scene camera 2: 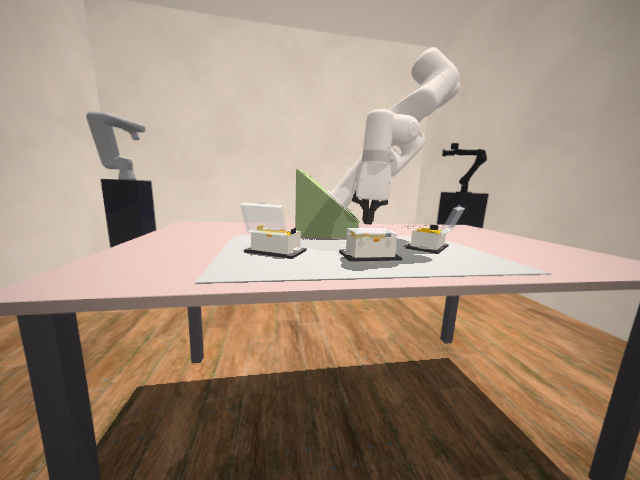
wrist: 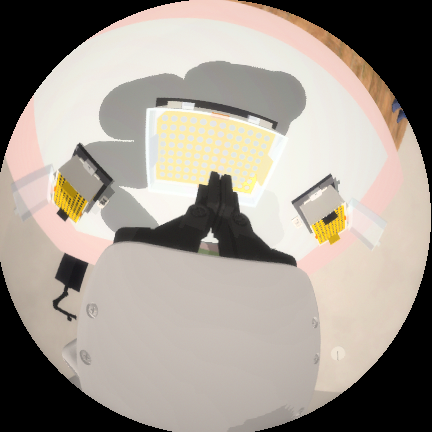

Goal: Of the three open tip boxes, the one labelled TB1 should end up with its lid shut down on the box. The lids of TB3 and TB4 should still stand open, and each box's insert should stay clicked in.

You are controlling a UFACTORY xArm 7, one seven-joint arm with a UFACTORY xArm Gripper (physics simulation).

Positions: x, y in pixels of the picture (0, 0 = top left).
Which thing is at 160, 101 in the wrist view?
A tip box.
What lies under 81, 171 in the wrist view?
A tip box.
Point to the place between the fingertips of the gripper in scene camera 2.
367, 224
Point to a pale mat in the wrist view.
101, 104
